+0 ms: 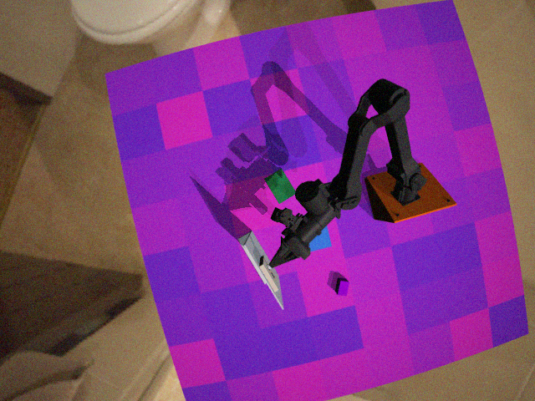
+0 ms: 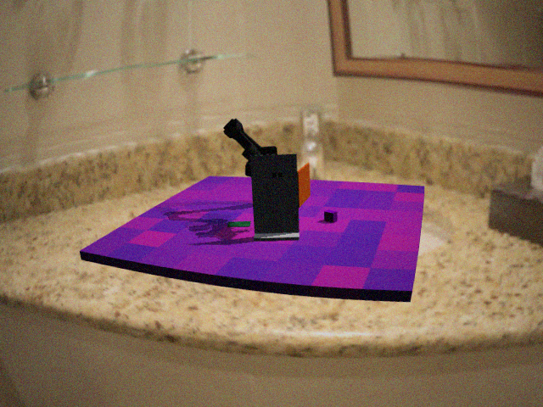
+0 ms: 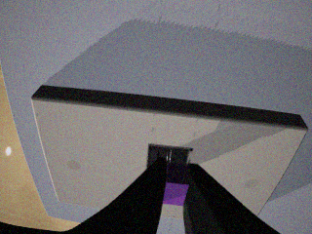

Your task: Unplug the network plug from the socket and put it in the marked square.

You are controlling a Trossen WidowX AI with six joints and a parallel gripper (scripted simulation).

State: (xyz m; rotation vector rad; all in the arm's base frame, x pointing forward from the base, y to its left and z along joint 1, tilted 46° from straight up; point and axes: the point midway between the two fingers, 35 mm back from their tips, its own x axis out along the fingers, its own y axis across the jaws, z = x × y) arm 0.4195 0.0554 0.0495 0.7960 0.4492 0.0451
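My gripper tip is 14 cm past the blue marked square, 1 cm to the left of it and 24 cm above it. The rest, counted from my gripper tip: network plug 1 cm ahead; then upright panel 2 cm ahead, 1 cm to the left, 9 cm below.
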